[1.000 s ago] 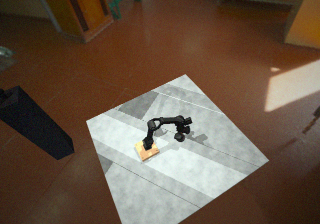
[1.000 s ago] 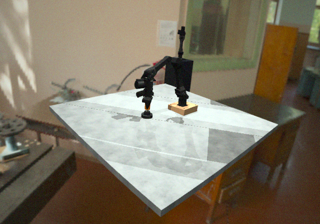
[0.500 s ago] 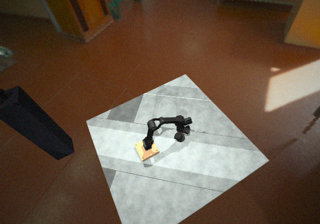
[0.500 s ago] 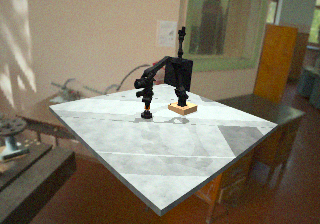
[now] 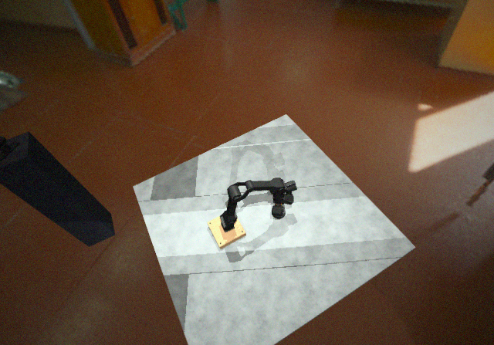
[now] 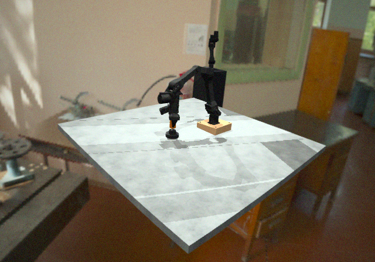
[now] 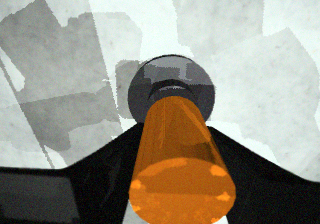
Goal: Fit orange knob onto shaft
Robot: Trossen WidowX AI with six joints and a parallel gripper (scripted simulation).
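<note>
Right now the orange knob is 3 cm above my gripper tip. Also, from my gripper tip: dark round pedestal: 4 cm below.
</note>
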